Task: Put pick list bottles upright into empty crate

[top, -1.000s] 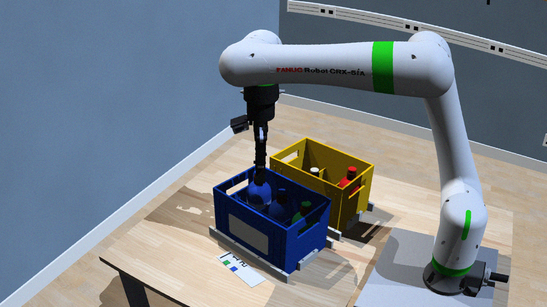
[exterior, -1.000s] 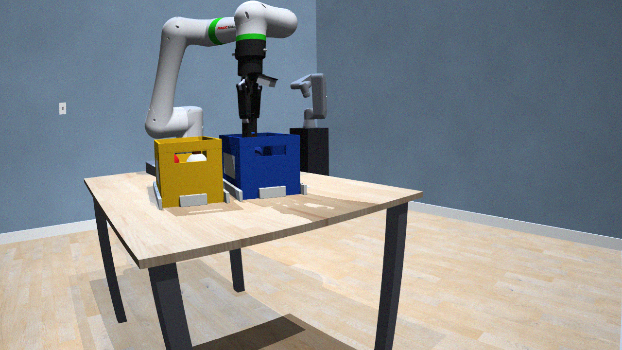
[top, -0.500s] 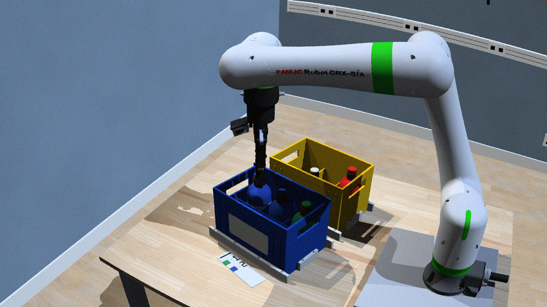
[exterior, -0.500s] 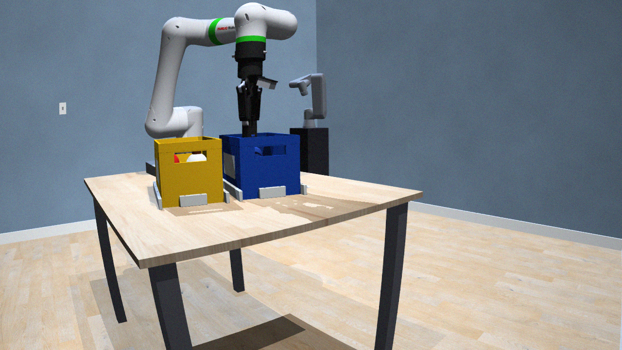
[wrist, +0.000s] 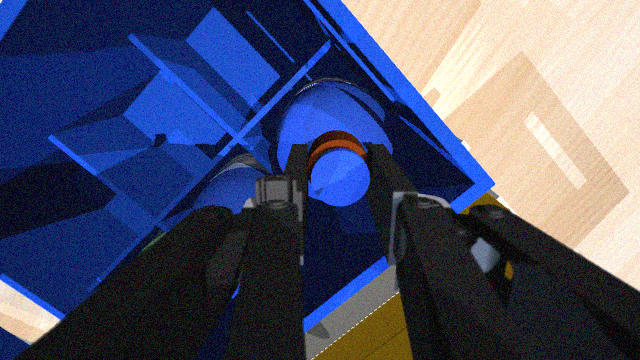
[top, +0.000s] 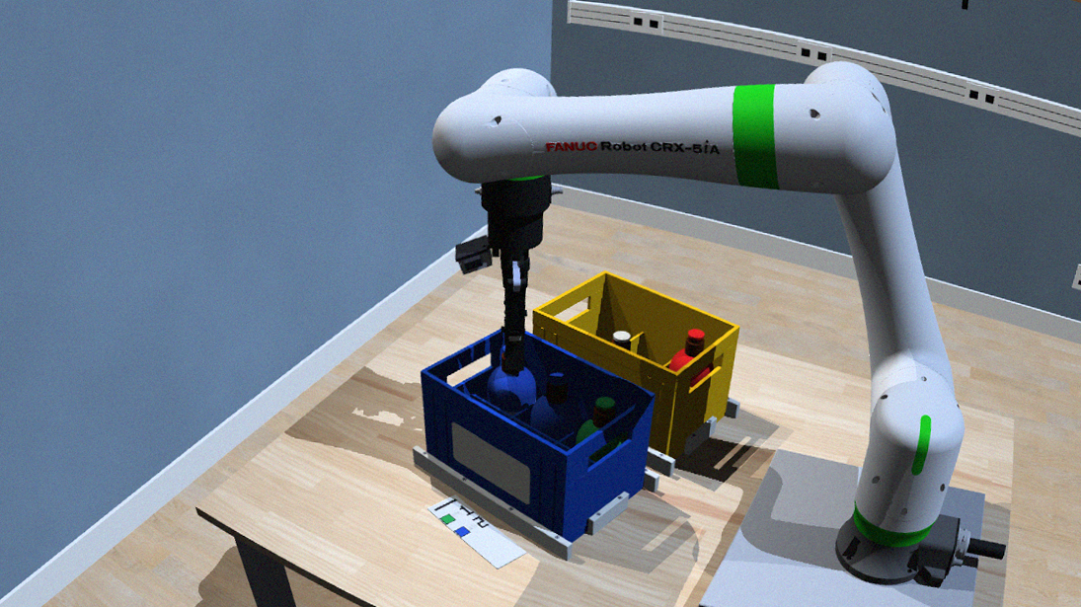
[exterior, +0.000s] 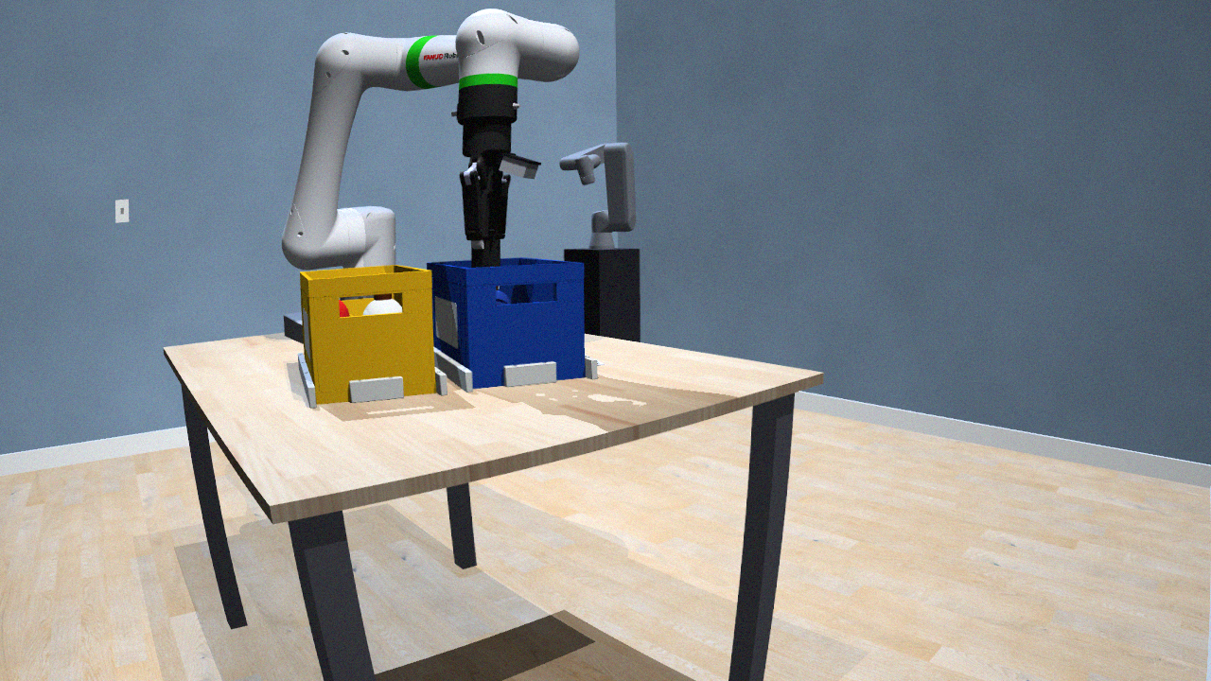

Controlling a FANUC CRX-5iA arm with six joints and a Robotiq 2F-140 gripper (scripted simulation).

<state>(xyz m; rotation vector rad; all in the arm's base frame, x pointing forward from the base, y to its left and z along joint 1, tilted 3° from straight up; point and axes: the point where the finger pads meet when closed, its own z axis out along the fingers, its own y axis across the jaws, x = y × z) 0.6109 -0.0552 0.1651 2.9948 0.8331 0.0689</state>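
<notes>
My hand is 7 cm past the blue crate, 7 cm to the right of it and 10 cm above it. The rest, counted from my hand: green-label bottle: 17 cm behind, 5 cm to the left, 9 cm below; then yellow crate: 13 cm behind, 17 cm to the right, 10 cm below; then white-label bottle: 12 cm behind, 13 cm to the right, 9 cm below.
</notes>
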